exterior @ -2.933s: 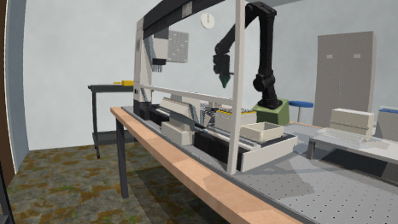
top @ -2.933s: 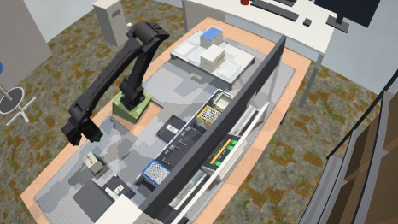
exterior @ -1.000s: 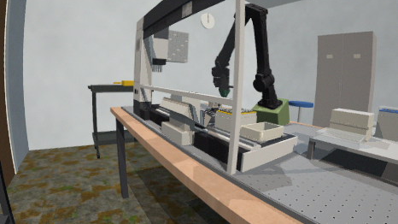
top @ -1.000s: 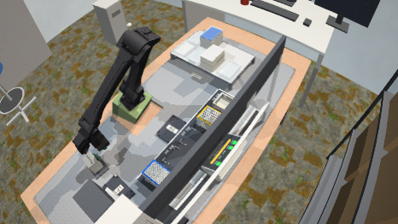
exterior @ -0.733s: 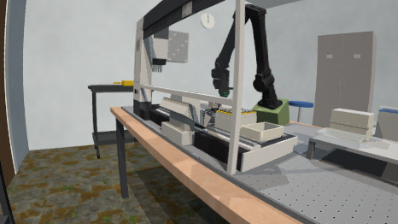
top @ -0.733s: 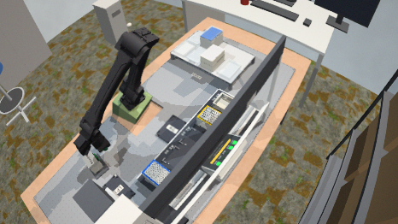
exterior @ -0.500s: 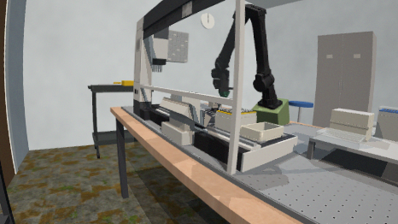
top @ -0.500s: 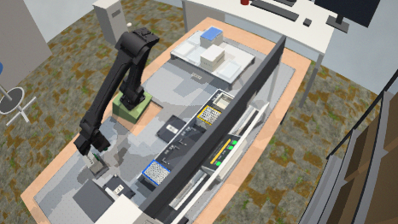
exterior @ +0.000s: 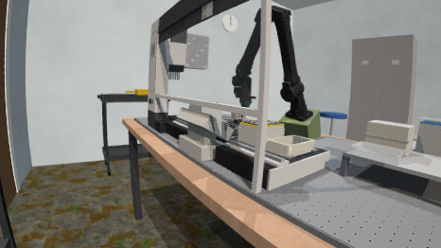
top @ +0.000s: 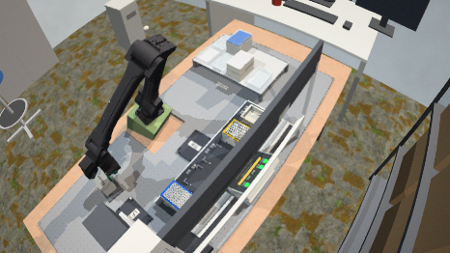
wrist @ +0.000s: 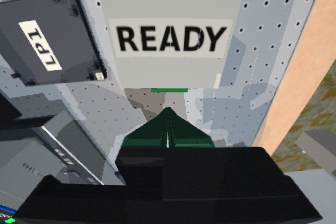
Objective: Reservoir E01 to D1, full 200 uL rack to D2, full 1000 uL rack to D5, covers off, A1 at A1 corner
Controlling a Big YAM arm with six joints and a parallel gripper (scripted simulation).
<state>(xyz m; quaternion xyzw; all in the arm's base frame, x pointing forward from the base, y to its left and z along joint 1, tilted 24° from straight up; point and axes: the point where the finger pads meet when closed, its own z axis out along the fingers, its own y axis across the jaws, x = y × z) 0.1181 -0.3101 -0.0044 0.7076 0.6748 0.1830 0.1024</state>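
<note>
The ready button box lies 50 mm to the right of my hand and 10 mm below it. Also, from my hand: dark pad labelled LP1 (170 mm ahead, 70 mm to the right, 80 mm below); white label (120 mm ahead, 360 mm to the left, 70 mm below); blue tip rack (300 mm ahead, 120 mm to the left, 40 mm above).
</note>
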